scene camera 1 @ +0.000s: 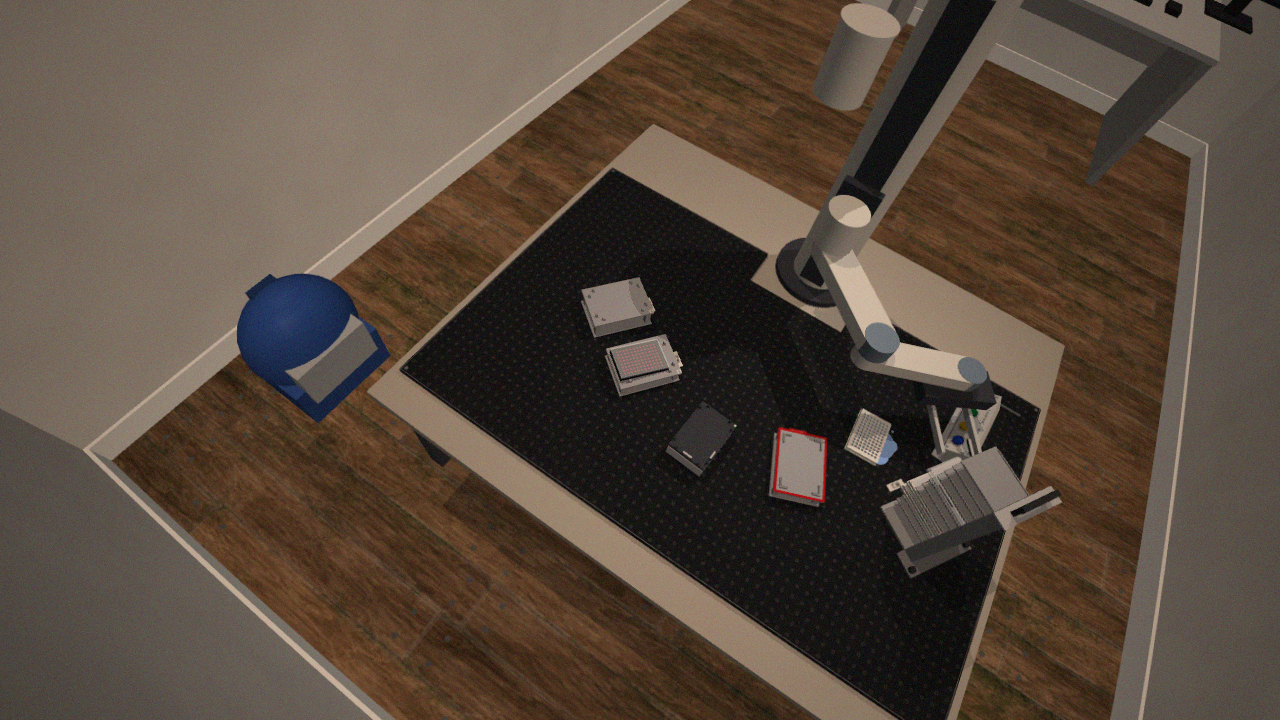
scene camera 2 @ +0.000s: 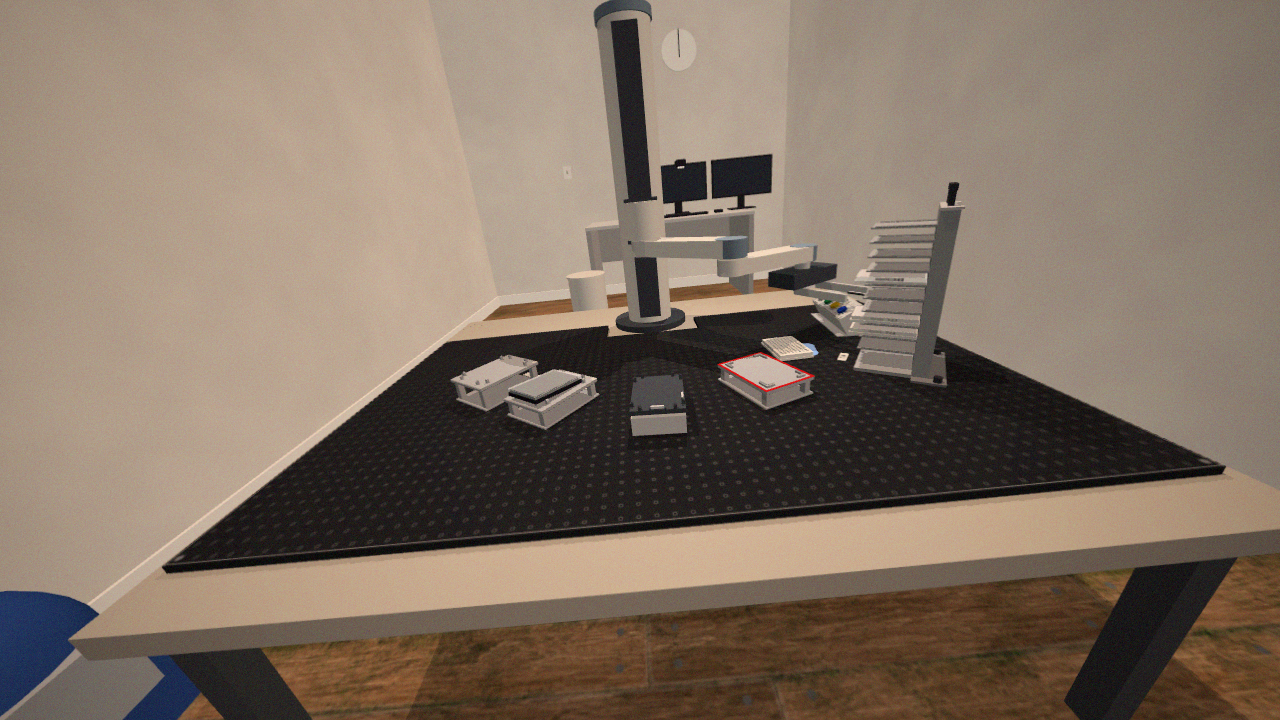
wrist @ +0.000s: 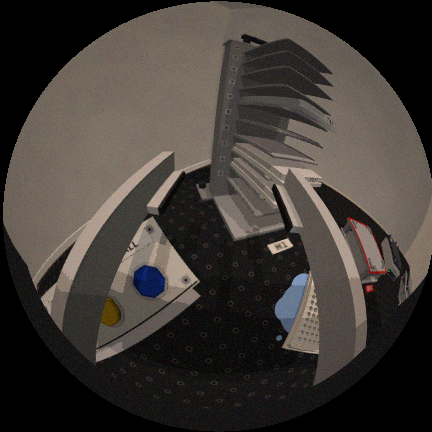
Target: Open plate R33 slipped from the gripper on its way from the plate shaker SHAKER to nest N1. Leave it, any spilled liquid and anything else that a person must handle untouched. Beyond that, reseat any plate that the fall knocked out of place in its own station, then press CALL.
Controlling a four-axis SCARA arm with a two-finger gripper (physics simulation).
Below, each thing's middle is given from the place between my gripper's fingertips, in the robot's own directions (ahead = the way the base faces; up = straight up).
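My gripper is 10 cm above the dark shaker (scene camera 2: 657,406), and it is also 28 cm short of the shaker and 52 cm to the left of it.
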